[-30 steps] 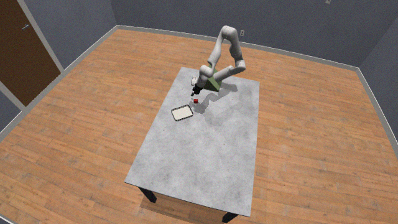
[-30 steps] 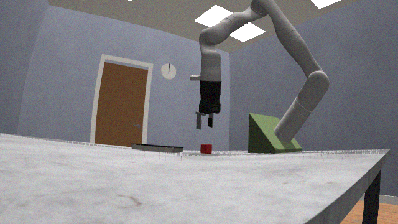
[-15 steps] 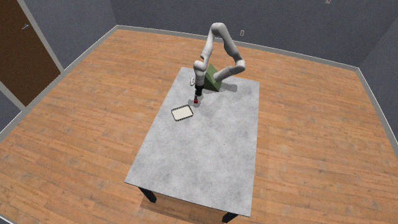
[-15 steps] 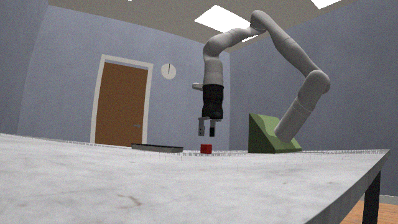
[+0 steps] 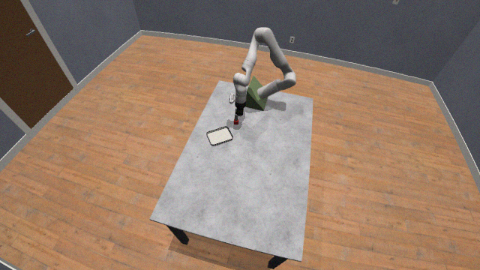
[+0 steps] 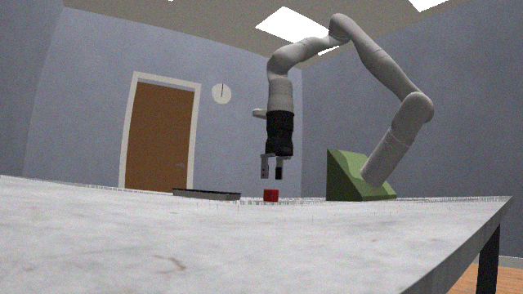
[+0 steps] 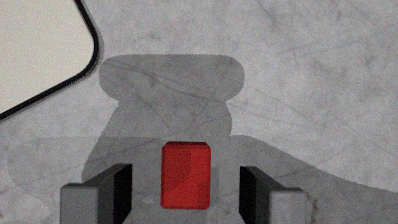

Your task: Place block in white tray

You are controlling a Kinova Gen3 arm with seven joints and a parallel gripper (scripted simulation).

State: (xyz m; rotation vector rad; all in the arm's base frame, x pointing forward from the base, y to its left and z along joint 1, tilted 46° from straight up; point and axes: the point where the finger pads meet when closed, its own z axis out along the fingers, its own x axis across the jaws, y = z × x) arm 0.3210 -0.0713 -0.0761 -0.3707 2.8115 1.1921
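Right now the red block is 60 mm below my hand. Also, from my hand: white tray: 160 mm ahead, 70 mm to the right, 70 mm below.
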